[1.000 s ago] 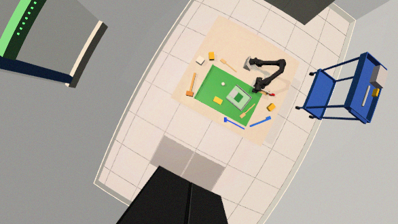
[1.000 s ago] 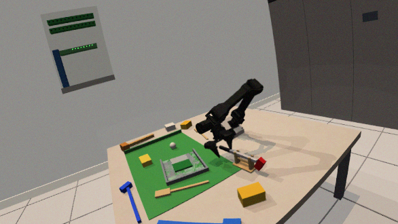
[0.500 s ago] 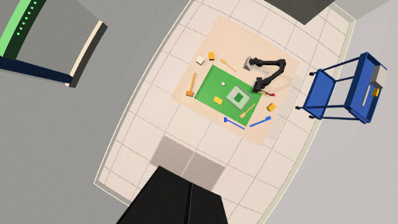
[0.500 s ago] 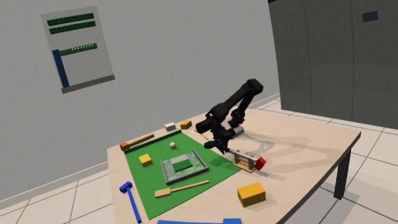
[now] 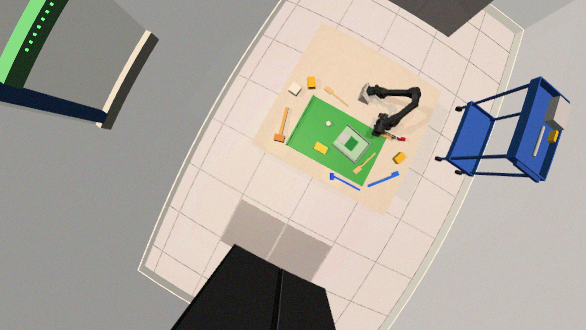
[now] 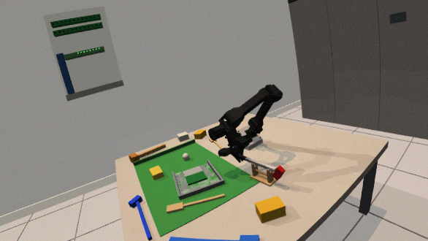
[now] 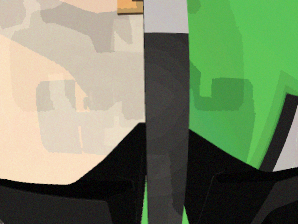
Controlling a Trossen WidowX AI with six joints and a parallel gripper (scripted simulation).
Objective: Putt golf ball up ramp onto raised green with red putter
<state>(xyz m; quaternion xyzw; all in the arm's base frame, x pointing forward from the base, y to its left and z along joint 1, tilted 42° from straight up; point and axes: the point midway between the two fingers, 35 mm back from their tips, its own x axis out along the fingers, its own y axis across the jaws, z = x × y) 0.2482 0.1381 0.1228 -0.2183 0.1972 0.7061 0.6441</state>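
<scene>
Right now the red putter is 11 cm to the left of my gripper tip, 2 cm above it and 1 cm behind it. Also, from my gripper tip: white golf ball (37 cm to the right, 15 cm ahead, 3 cm below); white block (75 cm to the right, 3 cm below, 1 cm ahead); wooden stand (13 cm to the left, 2 cm below, 1 cm behind).
</scene>
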